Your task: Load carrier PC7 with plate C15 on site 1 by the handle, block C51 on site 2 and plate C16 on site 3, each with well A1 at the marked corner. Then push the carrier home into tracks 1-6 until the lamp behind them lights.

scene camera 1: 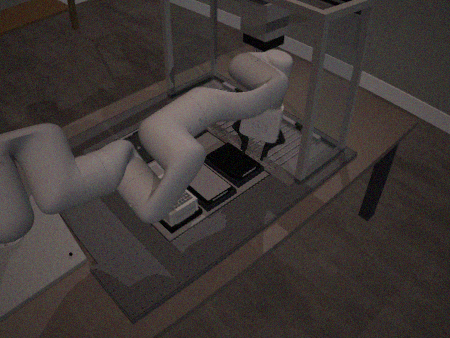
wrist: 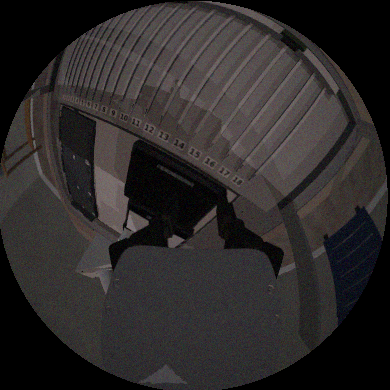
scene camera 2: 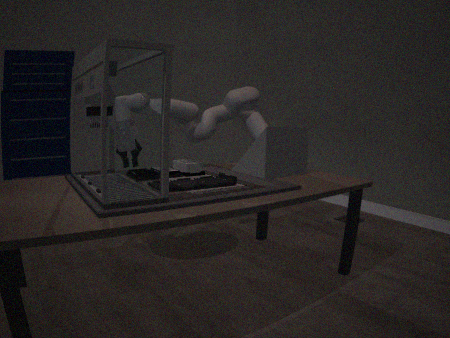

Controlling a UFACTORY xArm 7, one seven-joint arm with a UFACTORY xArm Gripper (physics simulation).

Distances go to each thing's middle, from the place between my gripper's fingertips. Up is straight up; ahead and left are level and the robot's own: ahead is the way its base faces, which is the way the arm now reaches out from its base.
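I see the dark carrier (scene camera 2: 184, 184), and it is 29 cm to the left of my hand, with 11 cm behind my hand and 3 cm below my hand as its other distances.
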